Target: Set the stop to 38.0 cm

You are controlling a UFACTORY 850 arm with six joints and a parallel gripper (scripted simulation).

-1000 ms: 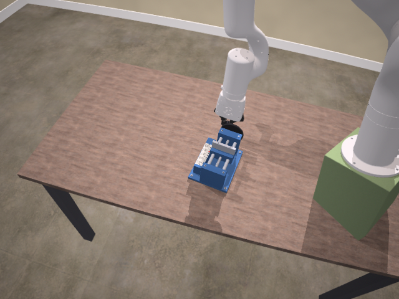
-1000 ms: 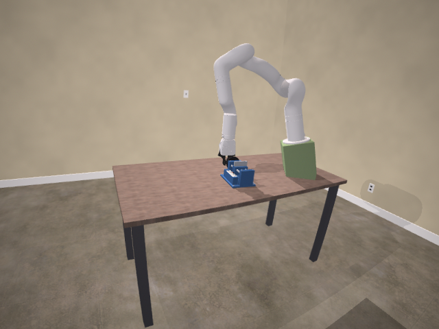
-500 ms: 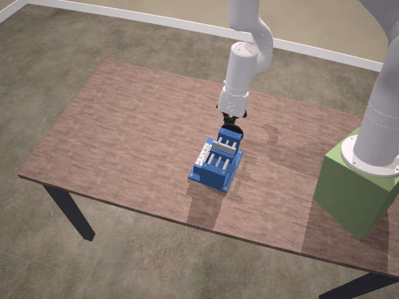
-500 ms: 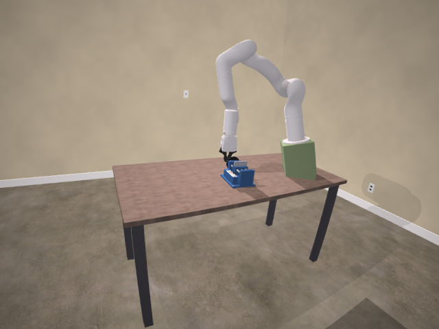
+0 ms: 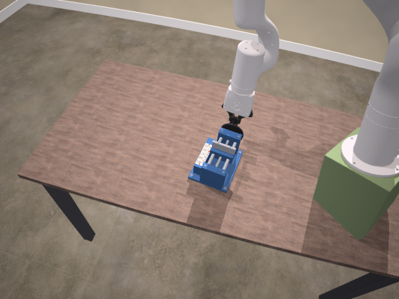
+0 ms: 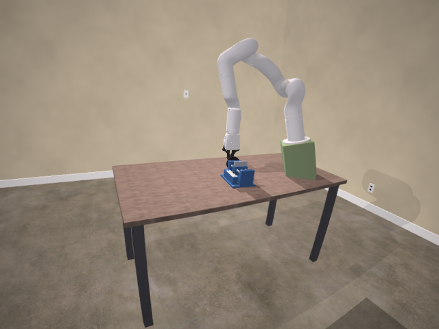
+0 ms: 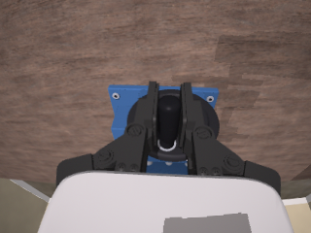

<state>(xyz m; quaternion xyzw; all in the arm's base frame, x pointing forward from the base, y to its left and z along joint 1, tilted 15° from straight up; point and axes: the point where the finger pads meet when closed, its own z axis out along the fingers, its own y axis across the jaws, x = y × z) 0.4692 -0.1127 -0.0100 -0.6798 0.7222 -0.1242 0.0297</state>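
Now: the black handwheel 20 mm to the left of my hand and 10 mm below it. Round my hand: grey stop block 150 mm to the left, 20 mm below, 20 mm ahead.
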